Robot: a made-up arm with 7 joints.
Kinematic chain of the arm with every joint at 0, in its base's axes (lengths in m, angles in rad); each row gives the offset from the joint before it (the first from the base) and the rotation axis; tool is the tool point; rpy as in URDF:
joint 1: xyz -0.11 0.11 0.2 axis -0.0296 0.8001 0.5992
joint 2: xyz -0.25 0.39 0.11 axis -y
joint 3: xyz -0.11 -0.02 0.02 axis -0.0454 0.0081 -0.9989
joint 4: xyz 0.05 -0.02 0 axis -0.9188 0.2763 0.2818
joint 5: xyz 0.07 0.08 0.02 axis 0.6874 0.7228 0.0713
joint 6: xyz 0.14 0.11 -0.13 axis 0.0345 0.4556 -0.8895
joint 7: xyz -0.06 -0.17 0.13 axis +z
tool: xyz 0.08 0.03 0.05 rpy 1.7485 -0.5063 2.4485
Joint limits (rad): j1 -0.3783..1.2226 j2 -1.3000..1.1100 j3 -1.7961..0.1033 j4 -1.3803..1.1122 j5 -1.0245..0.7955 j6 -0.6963..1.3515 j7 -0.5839..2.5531
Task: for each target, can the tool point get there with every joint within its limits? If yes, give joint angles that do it. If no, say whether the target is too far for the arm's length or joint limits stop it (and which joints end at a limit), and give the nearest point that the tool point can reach.
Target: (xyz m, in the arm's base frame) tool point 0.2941 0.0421 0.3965
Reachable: no: joint limits stop it (at a limit: joint 1, joint 3, joint 4, joint 6, joint 7) | nearest point -0.0143 0.2067 0.4883 | short by 0.361 m
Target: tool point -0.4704 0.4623 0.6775
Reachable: yes | joints 1.0510 0.4270 -0.8145 0.1120 -0.2525 0.0412 1.1390
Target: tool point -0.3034 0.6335 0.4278
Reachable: yes | joints -0.0390 0.1186 -0.2747 0.2171 -0.6585 0.7324 0.1397
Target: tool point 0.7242 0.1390 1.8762
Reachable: no: too far | nearest point -0.1623 0.3546 0.8962 | short by 1.339 m
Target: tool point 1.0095 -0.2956 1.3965
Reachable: no: too far | nearest point -0.0626 0.1551 0.6998 | short by 1.356 m
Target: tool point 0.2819 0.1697 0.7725
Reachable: no: joint limits stop it (at a limit: joint 1, joint 3, joint 5, joint 6, joint 7) | nearest point -0.0230 0.2141 0.6537 | short by 0.330 m
